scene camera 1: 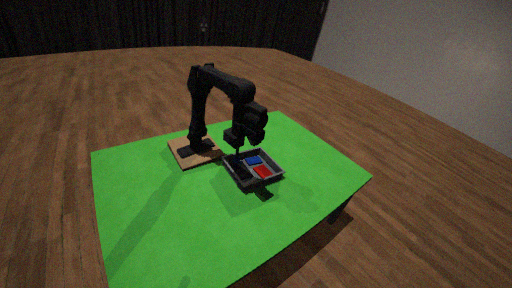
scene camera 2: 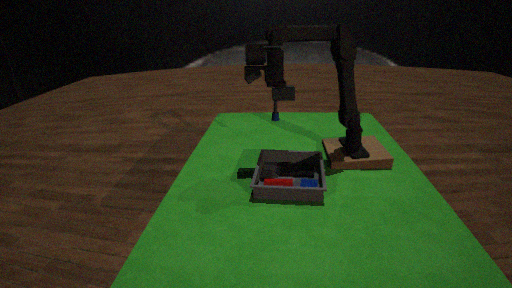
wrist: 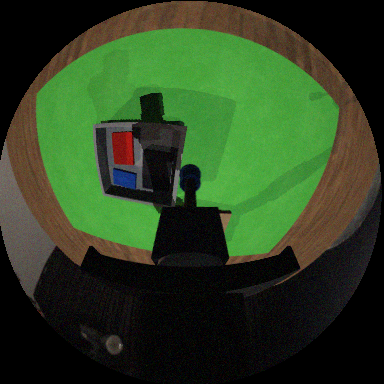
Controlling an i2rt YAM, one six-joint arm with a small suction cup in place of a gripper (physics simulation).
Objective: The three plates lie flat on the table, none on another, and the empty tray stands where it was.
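Frame: origin at the arm's base, x ahead, y left, z up, level; centimetres.
Seen in the pictures: hand, tool point: [scene camera 1: 236, 161] [scene camera 2: 275, 119] [wrist: 189, 173]; arm's base, link origin: [scene camera 1: 196, 148] [scene camera 2: 353, 147].
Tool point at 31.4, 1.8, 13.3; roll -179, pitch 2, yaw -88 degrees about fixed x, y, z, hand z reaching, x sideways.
Note:
Pixels of each thing's middle, then the offset from my tool point to it, as dx, dy, dz. Level surfaces: height alone.
- grey tray, body centre: [wrist: 135, 163] [scene camera 2: 289, 173] [scene camera 1: 252, 167] -3.9, +14.9, -13.7
- red plate, body centre: [wrist: 122, 148] [scene camera 2: 278, 185] [scene camera 1: 263, 172] +0.3, +19.2, -15.4
- smaller blue plate, body centre: [scene camera 2: 308, 187] [wrist: 123, 178] [scene camera 1: 253, 160] -9.3, +20.8, -15.4
- black plate, body centre: [wrist: 156, 171] [scene camera 2: 297, 169] [scene camera 1: 240, 170] -7.1, +9.7, -15.4
- green table top, surface height: dz -16.2
The grey tray [scene camera 1: 270, 179] [scene camera 2: 287, 194] [wrist: 99, 160] stands upright on the green table top and holds the plates. A red plate [scene camera 1: 262, 171] [scene camera 2: 278, 182] [wrist: 123, 148] and a smaller blue plate [scene camera 1: 254, 160] [scene camera 2: 309, 183] [wrist: 124, 178] lie flat in it, side by side. A black plate [scene camera 1: 242, 171] [wrist: 161, 167] lies in its other half, partly lost in the arm's shadow. My suction cup [scene camera 1: 237, 159] [scene camera 2: 275, 117] [wrist: 190, 177] hangs in the air with no plate on it, above and beside the tray's black-plate side.
The arm's base stands on a wooden board [scene camera 1: 187, 161] [scene camera 2: 375, 161] on the table, near the tray. The arm casts dark shadows across the tray and the green table top [scene camera 1: 175, 235] [scene camera 2: 300, 240] [wrist: 280, 125]. The wooden floor [scene camera 1: 425, 215] lies beyond the table's edges.

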